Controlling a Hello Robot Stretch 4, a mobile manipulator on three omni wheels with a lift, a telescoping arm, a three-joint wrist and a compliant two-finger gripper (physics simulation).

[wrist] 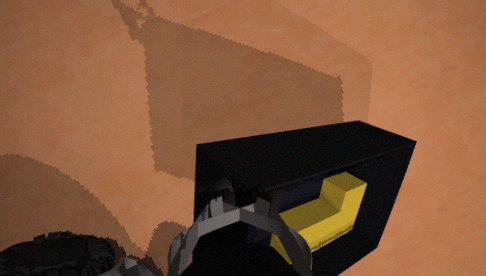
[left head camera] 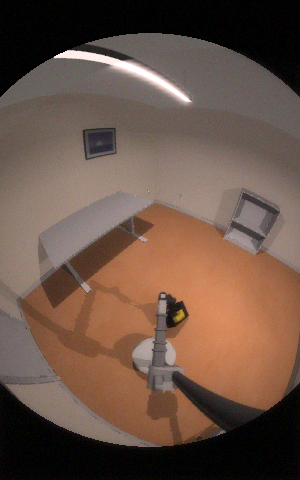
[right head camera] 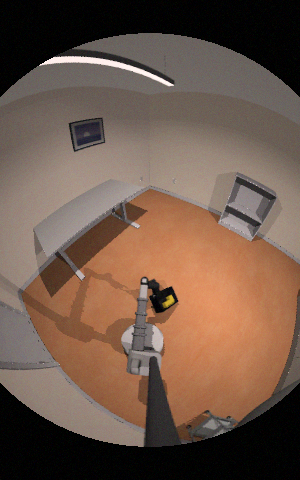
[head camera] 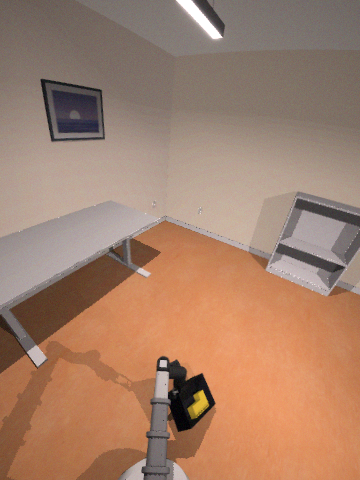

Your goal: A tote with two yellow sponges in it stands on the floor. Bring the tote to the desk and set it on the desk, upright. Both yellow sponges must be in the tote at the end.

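Places are measured from the robot's base along level axes (x back, y right, z up), in centimetres.
Pixels of known places: gripper, fingertip midpoint: (wrist: 240,194) (left head camera: 166,311) (right head camera: 154,296) (head camera: 176,395).
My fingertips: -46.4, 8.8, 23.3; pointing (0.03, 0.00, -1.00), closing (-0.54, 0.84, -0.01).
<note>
Ahead of a thing's pixels: the offset from my fingertips to its middle, as dx, dy, dz. Level surfaces: height alone.
The black tote {-1.1, +10.6, -10.7} (head camera: 184,424) (left head camera: 184,306) (right head camera: 159,306) (wrist: 280,155) hangs from my gripper (wrist: 240,194), strongly tilted, above the floor with its shadow apart from it. My gripper is shut on the tote's wall at its near left side in the wrist view. Two yellow sponges {+2.6, +14.1, -16.6} (head camera: 199,402) (left head camera: 179,316) (right head camera: 169,301) {-3.3, +18.4, -20.5} (wrist: 345,205) lie against each other in an L shape inside the tote; the fingers partly hide one of them in the wrist view. The grey desk {dz +45.9} (head camera: 75,245) (left head camera: 95,220) (right head camera: 85,210) stands at the left, beyond the arm.
A grey shelf unit (head camera: 325,200) (left head camera: 260,197) (right head camera: 255,184) stands by the wall at the right back. The desk's feet reach out over the floor on the near side. A cart shows at the bottom of the right head view, behind the robot.
</note>
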